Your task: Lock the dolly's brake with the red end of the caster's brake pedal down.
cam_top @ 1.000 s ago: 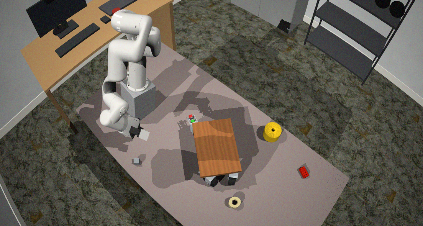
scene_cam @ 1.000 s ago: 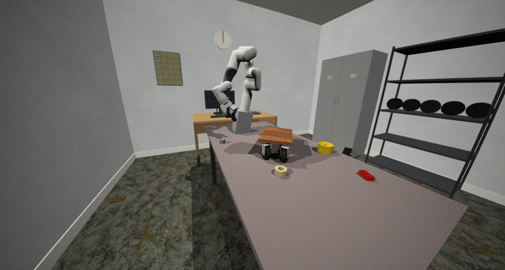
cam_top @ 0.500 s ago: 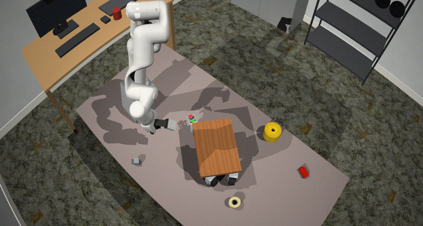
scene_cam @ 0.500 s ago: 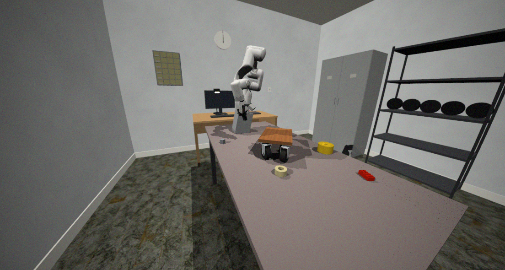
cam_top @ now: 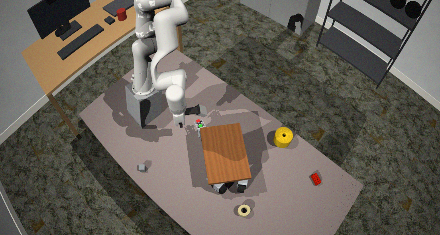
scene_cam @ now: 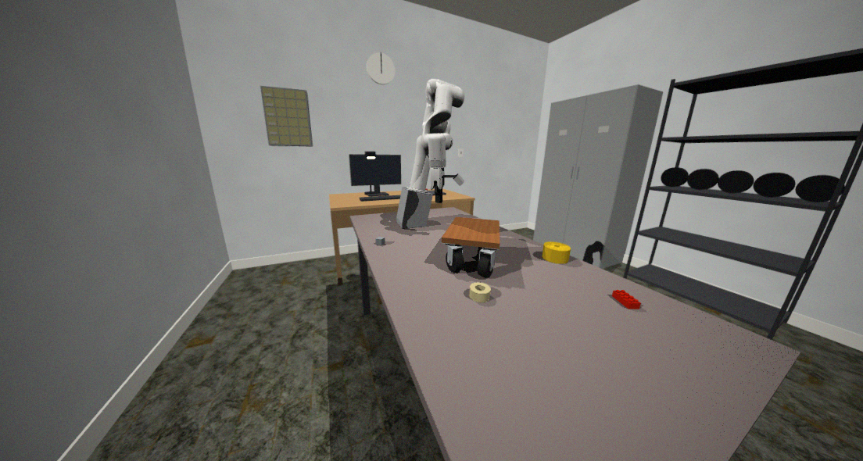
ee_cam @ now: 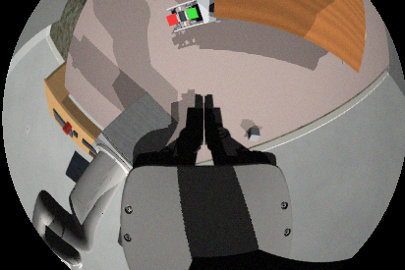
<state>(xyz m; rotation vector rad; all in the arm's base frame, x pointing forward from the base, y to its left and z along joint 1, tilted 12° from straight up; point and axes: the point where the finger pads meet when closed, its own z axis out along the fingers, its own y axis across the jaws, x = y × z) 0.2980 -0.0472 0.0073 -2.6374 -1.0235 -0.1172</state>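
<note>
The brake pedal lies 130 mm below my hand, 100 mm to the left of it and 30 mm ahead of it. Round my hand: small grey cube: 270 mm to the right, 190 mm below, 80 mm behind; yellow spool: 430 mm ahead, 300 mm to the left, 180 mm below; red brick: 720 mm ahead, 190 mm to the left, 190 mm below.
</note>
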